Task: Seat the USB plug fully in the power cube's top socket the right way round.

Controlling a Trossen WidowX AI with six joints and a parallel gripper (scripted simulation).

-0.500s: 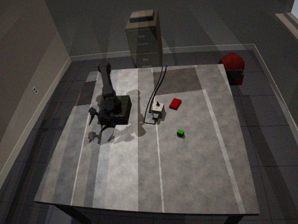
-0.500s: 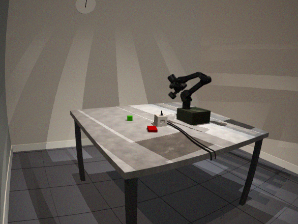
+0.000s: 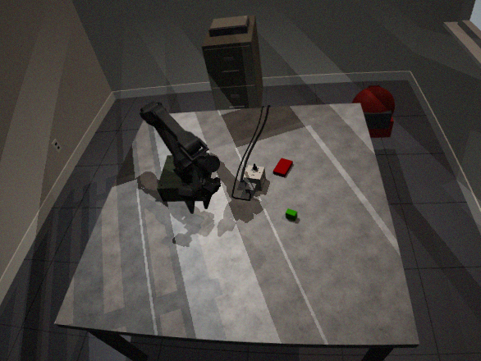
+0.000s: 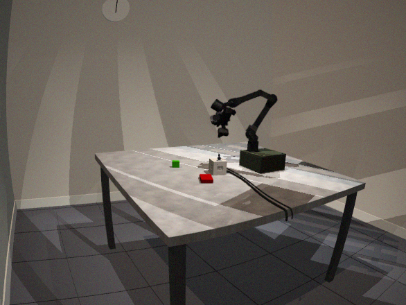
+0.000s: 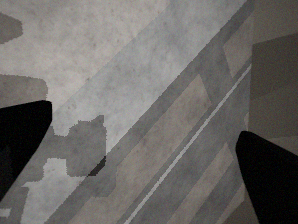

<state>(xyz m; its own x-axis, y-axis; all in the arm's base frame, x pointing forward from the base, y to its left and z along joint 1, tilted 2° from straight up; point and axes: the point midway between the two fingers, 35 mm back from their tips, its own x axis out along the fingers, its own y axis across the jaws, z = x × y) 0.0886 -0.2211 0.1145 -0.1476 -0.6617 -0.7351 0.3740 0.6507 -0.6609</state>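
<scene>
The dark USB plug lies 21 cm ahead of my gripper tip, 28 cm to the left of it and 8 cm below it. The rest, counted from my gripper tip: small green cube 34 cm ahead, 6 cm to the left, 16 cm below; then red block 34 cm ahead, 35 cm to the left, 16 cm below.
</scene>
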